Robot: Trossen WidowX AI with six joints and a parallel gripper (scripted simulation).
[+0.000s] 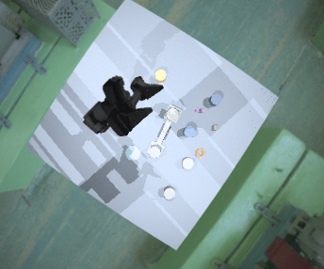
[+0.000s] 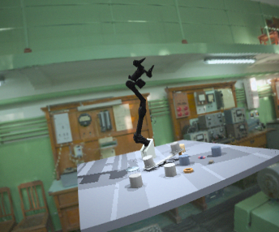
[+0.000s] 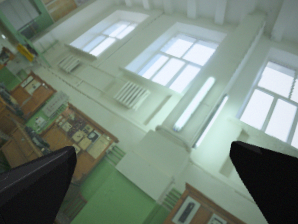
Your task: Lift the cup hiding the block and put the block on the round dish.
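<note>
Right now the pale green block is 50 mm ahead of my gripper tip, 190 mm to the right of it and 760 mm below it. The rest, counted from my gripper tip: white cup: 50 mm ahead, 80 mm to the left, 690 mm below; then yellow cylinder: 120 mm behind, 250 mm to the left, 770 mm below; then red-blue piece: 210 mm ahead, 180 mm to the left, 800 mm below.
</note>
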